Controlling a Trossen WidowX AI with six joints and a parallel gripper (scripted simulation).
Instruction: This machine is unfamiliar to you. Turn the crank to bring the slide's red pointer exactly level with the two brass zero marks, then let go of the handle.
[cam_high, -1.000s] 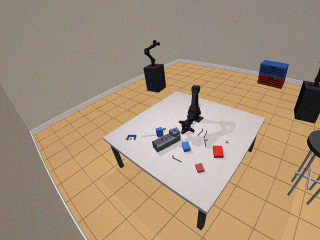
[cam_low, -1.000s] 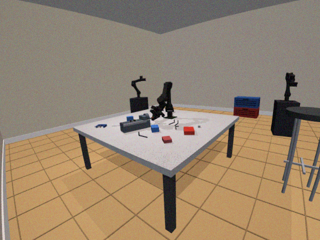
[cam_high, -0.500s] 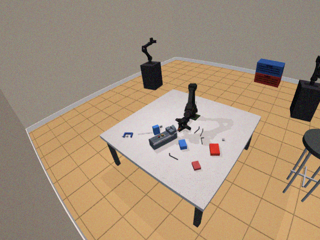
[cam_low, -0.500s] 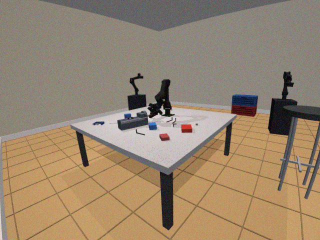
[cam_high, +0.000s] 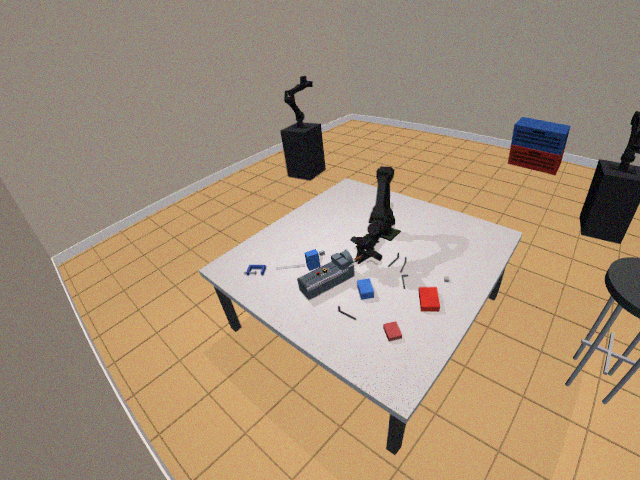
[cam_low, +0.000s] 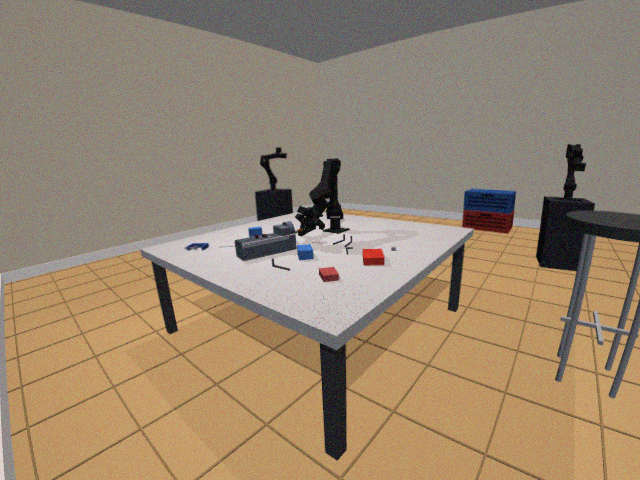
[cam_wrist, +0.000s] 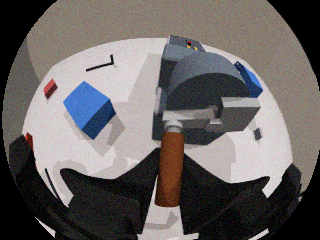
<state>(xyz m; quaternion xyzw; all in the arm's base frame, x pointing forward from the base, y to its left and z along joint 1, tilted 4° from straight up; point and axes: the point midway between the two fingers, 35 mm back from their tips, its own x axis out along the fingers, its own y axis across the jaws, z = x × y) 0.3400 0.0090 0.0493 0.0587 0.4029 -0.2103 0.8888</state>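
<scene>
The brown crank handle is 2 cm behind my gripper tip, 1 cm to the left of it and 2 cm above it. Also, from my gripper tip: red pointer (17 cm ahead, 11 cm to the right, 3 cm above).
</scene>
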